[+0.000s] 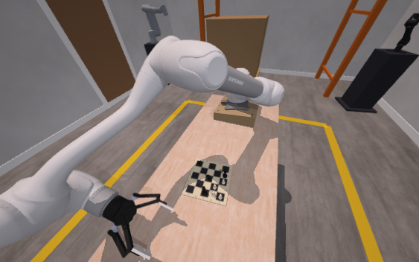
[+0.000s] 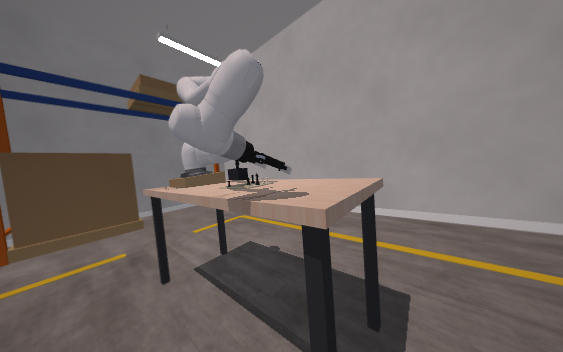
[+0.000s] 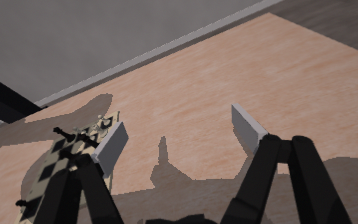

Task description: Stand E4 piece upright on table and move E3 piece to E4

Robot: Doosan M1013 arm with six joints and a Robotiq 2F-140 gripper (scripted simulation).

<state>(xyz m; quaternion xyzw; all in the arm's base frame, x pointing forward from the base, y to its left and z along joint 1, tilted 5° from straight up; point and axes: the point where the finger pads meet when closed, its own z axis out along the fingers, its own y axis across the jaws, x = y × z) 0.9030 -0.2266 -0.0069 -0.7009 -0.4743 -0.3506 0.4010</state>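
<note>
The chessboard lies 270 mm behind my hand, 120 mm to the left of it and 90 mm below it. The rest, counted from my hand: pale piece (190 mm behind, 150 mm to the left, 70 mm below).
</note>
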